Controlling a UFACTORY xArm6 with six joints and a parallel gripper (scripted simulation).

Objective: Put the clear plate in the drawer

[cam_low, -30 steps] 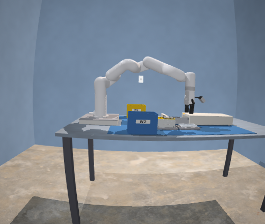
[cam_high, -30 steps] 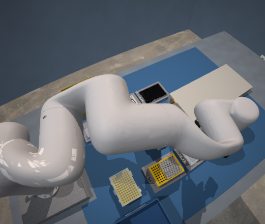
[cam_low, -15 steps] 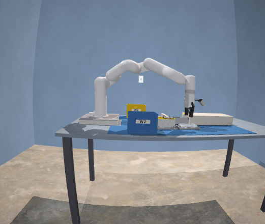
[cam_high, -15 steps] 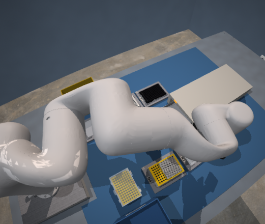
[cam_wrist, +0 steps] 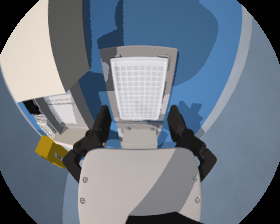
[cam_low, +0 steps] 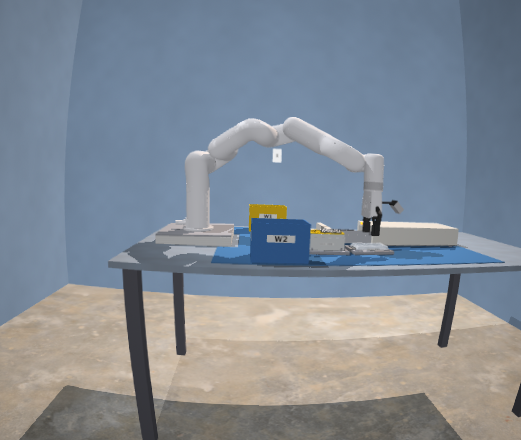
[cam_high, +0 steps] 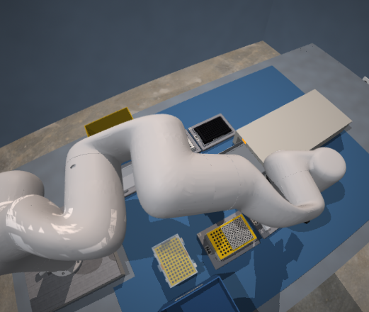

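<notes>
Now: the work nest N2 7 cm below my hand. From my hand the other things lie so: blue bin W2 (38 cm behind, 7 cm to the right, 4 cm below); then black plate (7 cm ahead, 37 cm to the left, 6 cm below); then drawer (19 cm to the left, 5 cm below).
</notes>
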